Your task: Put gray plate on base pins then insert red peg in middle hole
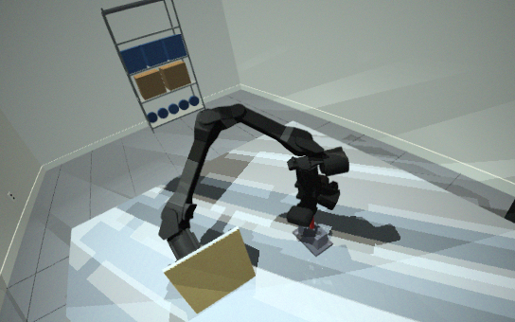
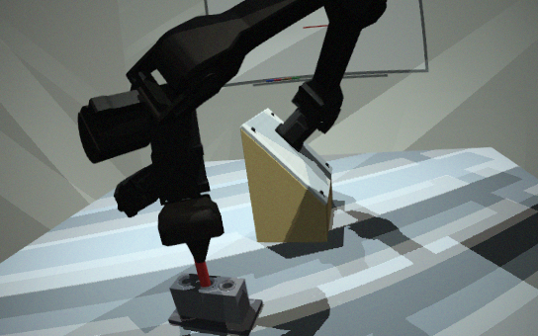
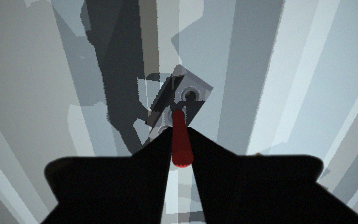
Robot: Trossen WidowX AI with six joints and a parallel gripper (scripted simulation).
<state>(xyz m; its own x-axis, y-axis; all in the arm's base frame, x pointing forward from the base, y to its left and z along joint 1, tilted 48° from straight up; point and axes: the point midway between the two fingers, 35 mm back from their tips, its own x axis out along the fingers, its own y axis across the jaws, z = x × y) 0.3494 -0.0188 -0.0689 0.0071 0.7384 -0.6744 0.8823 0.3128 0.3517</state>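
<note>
Right now my gripper tip is right at the red peg. Round my gripper tip: gray plate (50 mm below); then base (90 mm below).
</note>
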